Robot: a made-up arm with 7 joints. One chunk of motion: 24 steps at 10 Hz.
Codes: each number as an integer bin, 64 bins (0 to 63) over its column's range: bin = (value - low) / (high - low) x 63, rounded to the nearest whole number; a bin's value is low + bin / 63 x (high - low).
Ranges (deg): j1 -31..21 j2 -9..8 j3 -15..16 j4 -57..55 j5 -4..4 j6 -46..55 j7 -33..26
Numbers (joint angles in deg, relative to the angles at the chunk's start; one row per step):
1: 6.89 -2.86 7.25 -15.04 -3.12 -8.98 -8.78
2: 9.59 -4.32 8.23 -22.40 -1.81 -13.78 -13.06
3: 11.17 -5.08 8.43 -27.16 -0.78 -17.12 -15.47
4: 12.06 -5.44 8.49 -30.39 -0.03 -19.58 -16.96
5: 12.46 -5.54 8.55 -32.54 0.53 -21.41 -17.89
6: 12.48 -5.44 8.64 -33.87 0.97 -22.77 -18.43
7: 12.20 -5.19 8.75 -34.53 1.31 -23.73 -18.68
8: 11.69 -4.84 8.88 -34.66 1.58 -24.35 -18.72
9: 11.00 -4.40 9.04 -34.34 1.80 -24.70 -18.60
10: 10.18 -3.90 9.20 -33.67 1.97 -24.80 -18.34
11: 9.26 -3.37 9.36 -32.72 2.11 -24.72 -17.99
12: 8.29 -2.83 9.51 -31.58 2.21 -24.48 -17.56
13: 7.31 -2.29 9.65 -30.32 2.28 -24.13 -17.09
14: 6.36 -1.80 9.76 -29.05 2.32 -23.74 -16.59
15: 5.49 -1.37 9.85 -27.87 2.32 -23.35 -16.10
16: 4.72 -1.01 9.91 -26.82 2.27 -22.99 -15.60
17: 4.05 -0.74 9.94 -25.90 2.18 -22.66 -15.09
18: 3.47 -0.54 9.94 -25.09 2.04 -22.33 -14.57
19: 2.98 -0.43 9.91 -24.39 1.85 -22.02 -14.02
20: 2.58 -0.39 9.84 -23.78 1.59 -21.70 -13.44
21: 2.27 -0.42 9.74 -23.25 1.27 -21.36 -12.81
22: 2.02 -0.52 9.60 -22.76 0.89 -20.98 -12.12
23: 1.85 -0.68 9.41 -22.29 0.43 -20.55 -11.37
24: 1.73 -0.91 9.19 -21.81 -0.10 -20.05 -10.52
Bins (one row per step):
1: 46 23 45 24 7 23 26
2: 49 17 47 19 17 20 21
3: 51 15 48 17 25 18 19
4: 52 13 48 15 31 16 17
5: 53 13 48 14 36 15 16
6: 53 13 48 13 39 14 16
7: 52 14 48 13 42 14 15
8: 52 15 49 13 44 14 15
9: 51 17 49 13 46 13 15
10: 50 19 49 13 47 13 16
11: 49 21 50 14 48 13 16
12: 48 23 50 14 49 13 16
13: 46 25 50 15 49 14 17
14: 45 27 50 16 50 14 18
15: 44 28 51 16 50 14 18
16: 43 30 51 17 49 14 19
17: 42 31 51 17 49 15 19
18: 42 31 51 18 48 15 20
19: 41 32 51 18 46 15 20
20: 41 32 50 19 44 15 21
21: 40 32 50 19 42 15 22
22: 40 31 50 19 39 16 22
23: 40 31 50 20 35 16 23
24: 40 30 49 20 31 16 24

